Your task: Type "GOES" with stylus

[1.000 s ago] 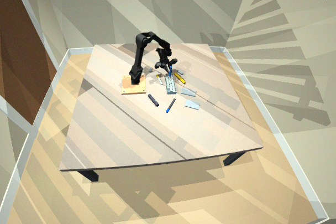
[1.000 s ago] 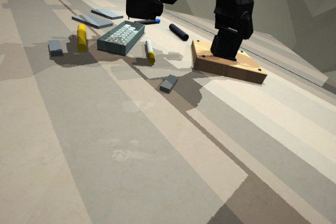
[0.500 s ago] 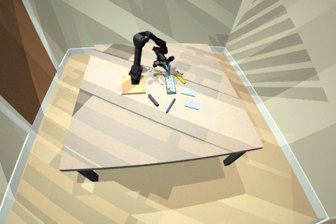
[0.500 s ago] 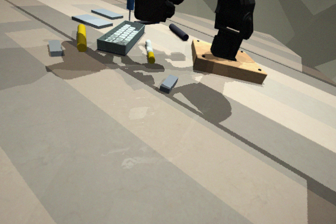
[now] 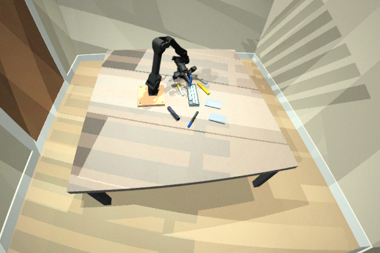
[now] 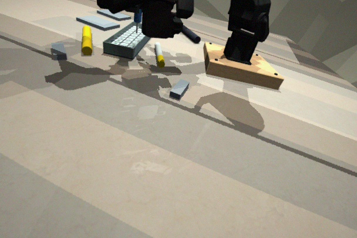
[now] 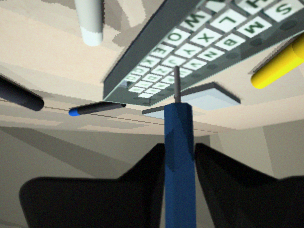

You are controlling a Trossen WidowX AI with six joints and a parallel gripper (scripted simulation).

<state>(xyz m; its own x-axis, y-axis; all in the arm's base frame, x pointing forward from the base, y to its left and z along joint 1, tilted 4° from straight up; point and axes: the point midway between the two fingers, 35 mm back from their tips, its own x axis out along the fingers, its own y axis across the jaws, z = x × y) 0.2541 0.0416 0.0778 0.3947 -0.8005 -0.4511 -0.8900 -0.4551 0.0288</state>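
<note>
Right now the white marker is 9 cm below my gripper tip, 7 cm behind it and 4 cm to the left of it. Also, from my gripper tip: stylus tip 5 cm below; then blue stylus 1 cm below; then yellow cylinder 11 cm ahead, 8 cm below, 3 cm to the left.
</note>
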